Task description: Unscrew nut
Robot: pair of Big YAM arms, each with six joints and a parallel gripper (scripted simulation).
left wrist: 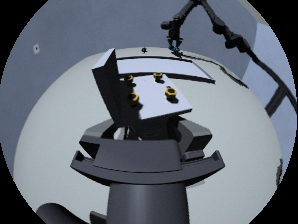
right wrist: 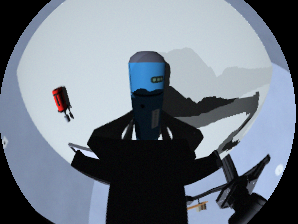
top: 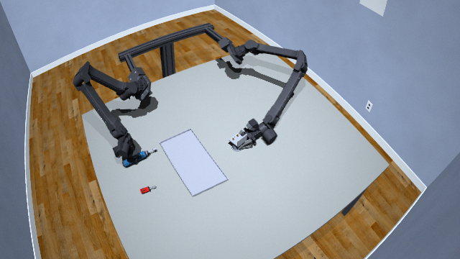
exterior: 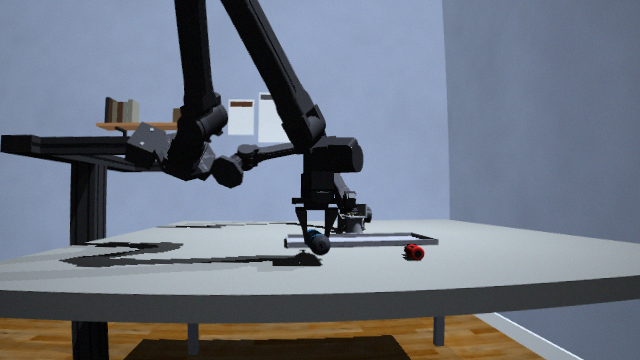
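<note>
Right now my left hand is 5 cm below the bracket. From my left hand the other things lie so: red tool (59 cm to the right, 3 cm ahead, 1 cm below).
</note>
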